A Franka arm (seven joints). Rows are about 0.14 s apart.
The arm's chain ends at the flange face. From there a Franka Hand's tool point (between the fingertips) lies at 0.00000 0.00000 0.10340 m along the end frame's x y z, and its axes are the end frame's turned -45 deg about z.
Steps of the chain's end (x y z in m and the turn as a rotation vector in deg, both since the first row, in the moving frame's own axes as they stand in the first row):
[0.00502 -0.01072 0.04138 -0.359 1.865 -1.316]
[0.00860 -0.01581 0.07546 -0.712 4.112 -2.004]
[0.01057 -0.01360 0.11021 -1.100 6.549 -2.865]
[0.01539 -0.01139 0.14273 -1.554 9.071 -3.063]
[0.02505 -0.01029 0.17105 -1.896 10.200 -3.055]
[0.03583 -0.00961 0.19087 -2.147 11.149 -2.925]
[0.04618 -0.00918 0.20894 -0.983 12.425 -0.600]
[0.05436 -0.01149 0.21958 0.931 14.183 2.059]
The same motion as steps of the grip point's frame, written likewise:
[0.01308 -0.00122 0.04132 -1.573 1.065 -1.316]
[0.02170 0.00098 0.07519 -3.411 2.404 -2.004]
[0.02427 0.00742 0.10952 -5.409 3.853 -2.865]
[0.02884 0.01607 0.14140 -7.513 5.315 -3.063]
[0.03593 0.02550 0.16936 -8.553 5.872 -3.055]
[0.04397 0.03510 0.18885 -9.402 6.365 -2.925]
[0.05372 0.04306 0.20650 -9.481 8.091 -0.600]
[0.06535 0.04739 0.21642 -9.371 10.687 2.059]

